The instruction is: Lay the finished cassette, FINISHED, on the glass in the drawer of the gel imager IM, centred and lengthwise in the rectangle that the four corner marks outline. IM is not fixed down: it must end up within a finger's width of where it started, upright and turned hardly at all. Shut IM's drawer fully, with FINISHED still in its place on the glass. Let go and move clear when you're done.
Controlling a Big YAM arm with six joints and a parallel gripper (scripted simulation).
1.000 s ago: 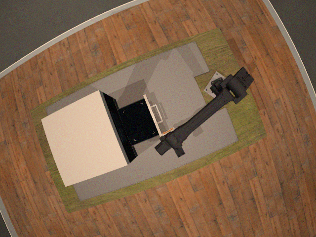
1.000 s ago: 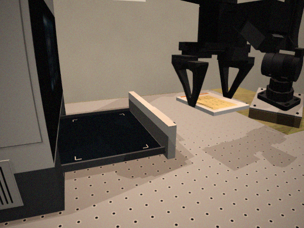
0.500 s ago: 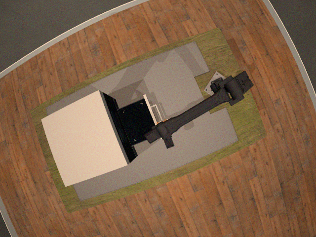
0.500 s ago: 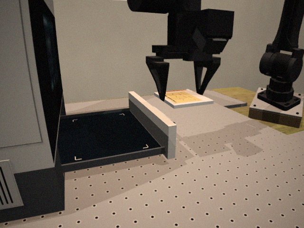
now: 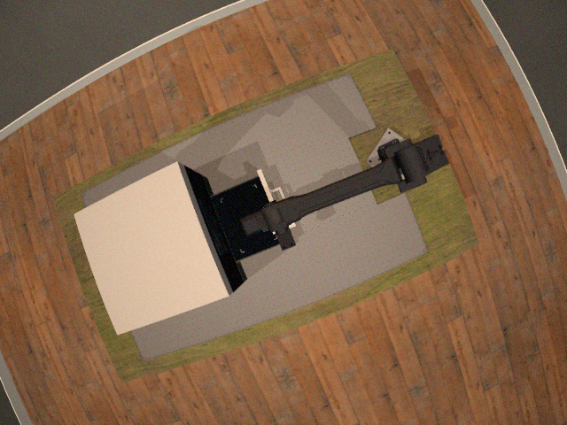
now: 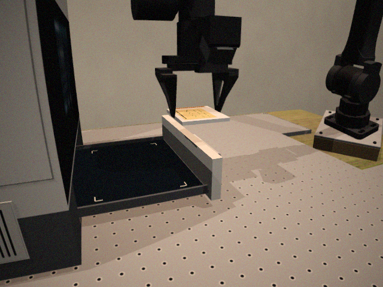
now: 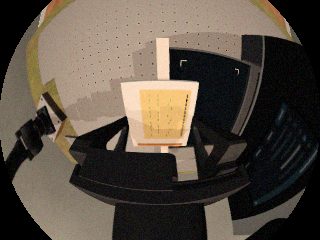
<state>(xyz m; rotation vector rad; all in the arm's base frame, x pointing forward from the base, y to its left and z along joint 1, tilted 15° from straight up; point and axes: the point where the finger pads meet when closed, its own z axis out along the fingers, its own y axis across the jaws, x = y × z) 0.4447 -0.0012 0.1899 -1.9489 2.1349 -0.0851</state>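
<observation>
The imager drawer lies 12 cm ahead of my hand, 9 cm below it and 4 cm to the right of it. From my hand the other things lie so: cassette (1 cm to the right, 1 cm below).
</observation>
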